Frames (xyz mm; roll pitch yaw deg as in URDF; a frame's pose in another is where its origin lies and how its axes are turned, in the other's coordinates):
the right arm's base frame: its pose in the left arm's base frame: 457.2 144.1 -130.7 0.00 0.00 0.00
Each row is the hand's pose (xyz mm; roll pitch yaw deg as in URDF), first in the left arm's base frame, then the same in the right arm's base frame.
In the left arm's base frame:
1: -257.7 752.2 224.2 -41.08 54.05 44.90
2: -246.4 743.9 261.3 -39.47 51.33 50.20
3: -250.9 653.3 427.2 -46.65 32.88 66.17
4: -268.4 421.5 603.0 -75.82 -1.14 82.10
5: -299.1 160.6 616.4 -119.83 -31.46 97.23
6: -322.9 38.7 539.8 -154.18 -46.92 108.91
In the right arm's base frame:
1: -714.9 608.1 354.9 -41.08 54.05 44.90
2: -703.6 599.8 392.0 -39.47 51.33 50.20
3: -708.1 509.2 557.9 -46.65 32.88 66.17
4: -725.6 277.4 733.7 -75.82 -1.14 82.10
5: -756.3 16.5 747.1 -119.83 -31.46 97.23
6: -780.1 -105.4 670.5 -154.18 -46.92 108.91

